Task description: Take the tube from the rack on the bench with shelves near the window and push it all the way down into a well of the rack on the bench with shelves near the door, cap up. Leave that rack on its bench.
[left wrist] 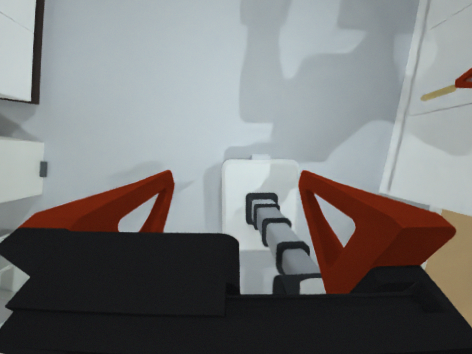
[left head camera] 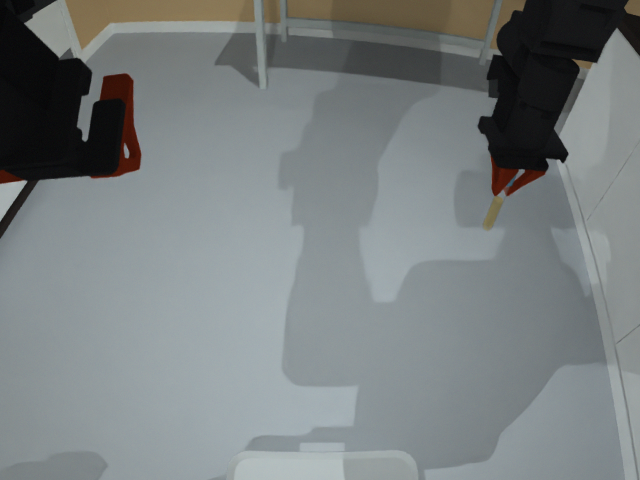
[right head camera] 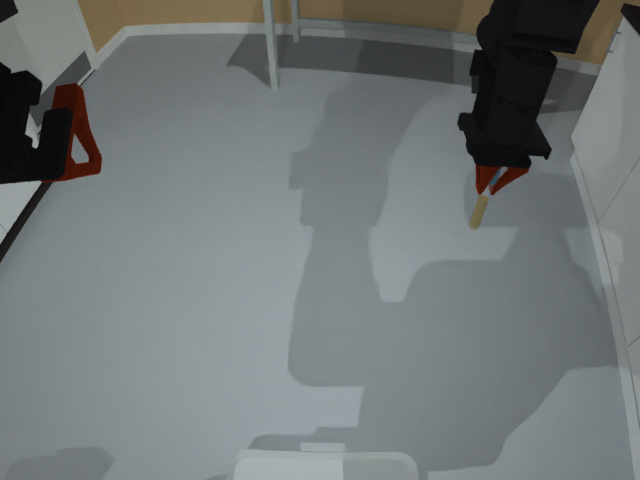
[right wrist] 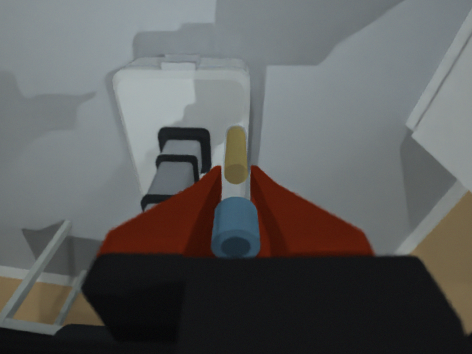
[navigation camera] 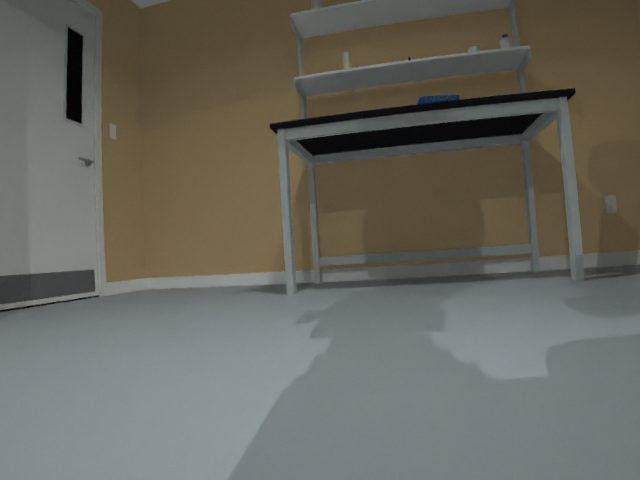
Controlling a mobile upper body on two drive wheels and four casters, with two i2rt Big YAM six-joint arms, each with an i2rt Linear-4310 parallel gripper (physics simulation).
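Places are measured from the left arm's base along level axes (x ahead, y left, z up), in centimetres.
Pixels of known places: left gripper, fingertip midpoint: (left wrist: 236, 177) (left head camera: 84, 166) (right head camera: 52, 170); right gripper, fingertip midpoint: (left wrist: 459, 84) (left head camera: 499, 192) (right head camera: 484, 191) (right wrist: 235, 176).
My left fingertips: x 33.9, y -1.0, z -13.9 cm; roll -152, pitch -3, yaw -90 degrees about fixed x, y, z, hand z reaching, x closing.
Ahead of a thing's pixels: the offset from my left fingertips to its top centre. "spot": to the spot under its first point. Level surfaces: height alone.
My right gripper (left head camera: 501, 194) (right head camera: 486, 193) (right wrist: 235, 176) is shut on the tube @(dx +14.6, dy -43.3, dz -14.0 cm) (left head camera: 492, 212) (right head camera: 478, 211) (left wrist: 439, 93) (right wrist: 236, 150). The tube's yellow lower part sticks out below the fingertips, and its blue cap @(spot: dx +15.9, dy -43.4, dz -14.4 cm) (right wrist: 235, 225) is on the palm side, above the fingertips. The tube hangs over the floor, slightly tilted in the head views. My left gripper (left head camera: 71, 173) (left wrist: 236, 177) is open and empty. In the navigation view a blue rack (navigation camera: 438, 99) stands on the bench @(dz -38.1 cm) (navigation camera: 361, 116) with shelves (navigation camera: 413, 73); its wells cannot be made out. Both grippers are apart from that bench.
A white door (navigation camera: 43, 155) is at the left of the navigation view. Bench legs (left head camera: 261, 56) (right head camera: 271, 56) (navigation camera: 287, 217) stand ahead. White cabinets @(spot: dx +80.4, dy -140.2, dz -90.7 cm) (left head camera: 612, 206) (right head camera: 617, 196) line the right side, close to the held tube. Small items stand on the shelves.
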